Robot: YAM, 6 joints.
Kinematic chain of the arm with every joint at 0, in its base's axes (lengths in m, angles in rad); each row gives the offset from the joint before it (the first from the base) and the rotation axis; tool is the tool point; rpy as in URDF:
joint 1: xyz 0 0 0.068 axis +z
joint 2: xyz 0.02 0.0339 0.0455 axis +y
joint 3: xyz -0.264 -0.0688 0 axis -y
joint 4: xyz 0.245 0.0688 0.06 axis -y
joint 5: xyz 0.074 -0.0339 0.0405 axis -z
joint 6: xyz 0.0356 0 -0.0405 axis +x
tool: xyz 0 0 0 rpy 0 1.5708 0
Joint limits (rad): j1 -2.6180..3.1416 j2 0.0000..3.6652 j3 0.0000..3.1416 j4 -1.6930..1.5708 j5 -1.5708..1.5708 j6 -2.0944..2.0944
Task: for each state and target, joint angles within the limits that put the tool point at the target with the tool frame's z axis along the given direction. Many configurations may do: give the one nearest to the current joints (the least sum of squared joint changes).
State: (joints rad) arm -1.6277 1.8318 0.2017 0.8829 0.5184 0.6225
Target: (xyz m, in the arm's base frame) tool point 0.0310 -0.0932 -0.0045 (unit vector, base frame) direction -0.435 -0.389 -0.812
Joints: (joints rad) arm -1.0409 2.1287 0.0023 0.6972 0.6089 0.6225
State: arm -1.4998 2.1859 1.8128 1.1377 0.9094 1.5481
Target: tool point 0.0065 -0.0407 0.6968 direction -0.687 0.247 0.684
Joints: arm -1.0120 1.5828 2.5792 1.2723 0.4683 1.5481
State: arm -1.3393 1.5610 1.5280 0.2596 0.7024 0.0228
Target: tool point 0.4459 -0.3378 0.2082 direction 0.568 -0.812 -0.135
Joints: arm -0.6277 2.3797 1.8493 0.3872 0.3295 0.0228
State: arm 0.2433 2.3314 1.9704 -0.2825 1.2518 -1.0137
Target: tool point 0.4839 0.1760 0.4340 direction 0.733 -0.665 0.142
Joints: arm 0.4113 2.2976 2.4381 0.1959 1.1261 -1.0137
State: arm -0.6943 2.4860 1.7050 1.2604 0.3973 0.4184
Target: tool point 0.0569 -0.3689 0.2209 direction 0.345 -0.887 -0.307
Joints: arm -1.4393 1.6793 0.9398 0.4190 -0.2277 0.4184
